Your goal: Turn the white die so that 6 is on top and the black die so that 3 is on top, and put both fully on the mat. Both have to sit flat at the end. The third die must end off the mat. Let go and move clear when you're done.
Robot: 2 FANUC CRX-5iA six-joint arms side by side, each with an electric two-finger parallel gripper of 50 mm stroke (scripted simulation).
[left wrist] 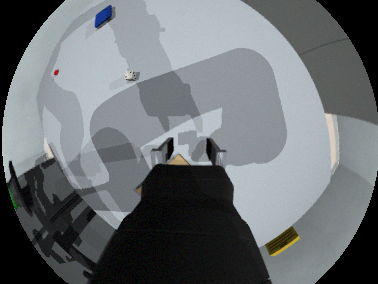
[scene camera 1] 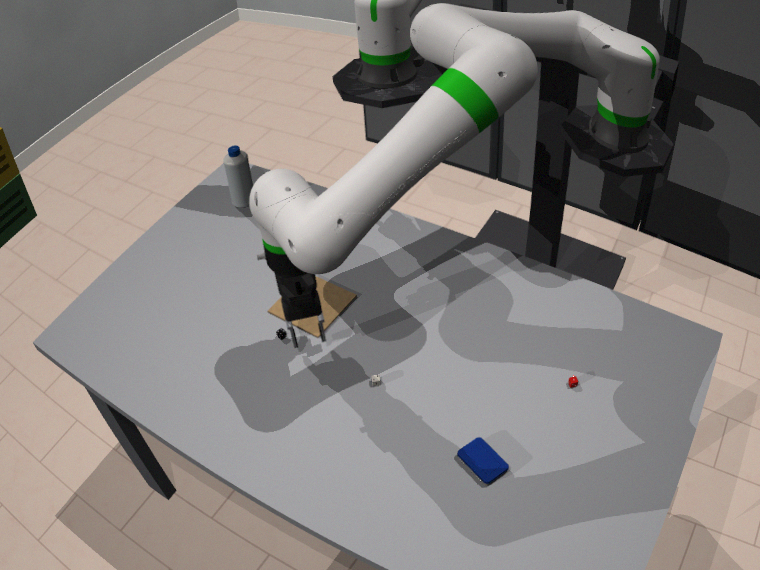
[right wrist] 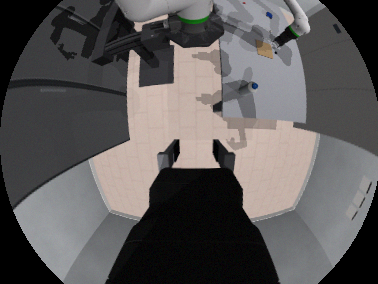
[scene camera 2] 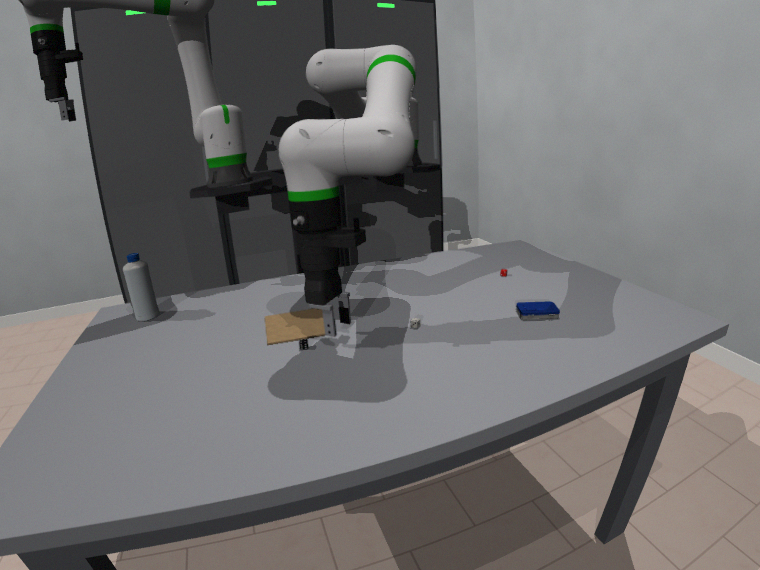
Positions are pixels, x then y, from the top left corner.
Labels:
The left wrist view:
my left gripper: 189, 144
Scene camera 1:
tan mat: 334, 299
blue-topped box: 477, 456
grey bottle: 236, 163
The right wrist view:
my right gripper: 196, 146
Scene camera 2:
my left gripper: 338, 328
my right gripper: 69, 120
tan mat: 292, 326
grey bottle: 136, 271

